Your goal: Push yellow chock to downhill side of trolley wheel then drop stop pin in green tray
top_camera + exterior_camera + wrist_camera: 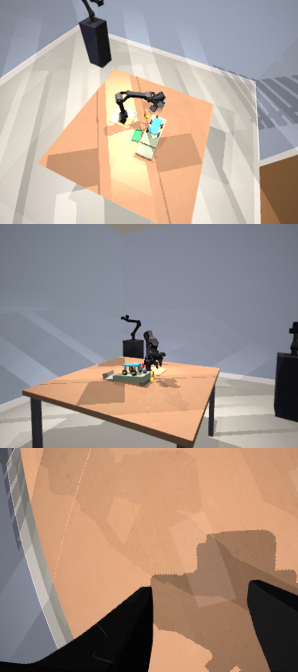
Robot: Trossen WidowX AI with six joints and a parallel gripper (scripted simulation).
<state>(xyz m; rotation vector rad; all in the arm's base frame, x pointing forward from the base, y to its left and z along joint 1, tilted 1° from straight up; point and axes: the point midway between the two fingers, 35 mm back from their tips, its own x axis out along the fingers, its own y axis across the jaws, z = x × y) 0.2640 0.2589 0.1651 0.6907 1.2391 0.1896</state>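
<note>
The yellow chock is 120 mm below my gripper tip, 110 mm to the right of it and 90 mm behind it. Also, from my gripper tip: ramp 240 mm to the right, 100 mm below, 50 mm ahead; then red-headed stop pin 130 mm to the right, 20 mm below, 20 mm ahead; then blue trolley 230 mm to the right, 50 mm ahead, 30 mm below.
</note>
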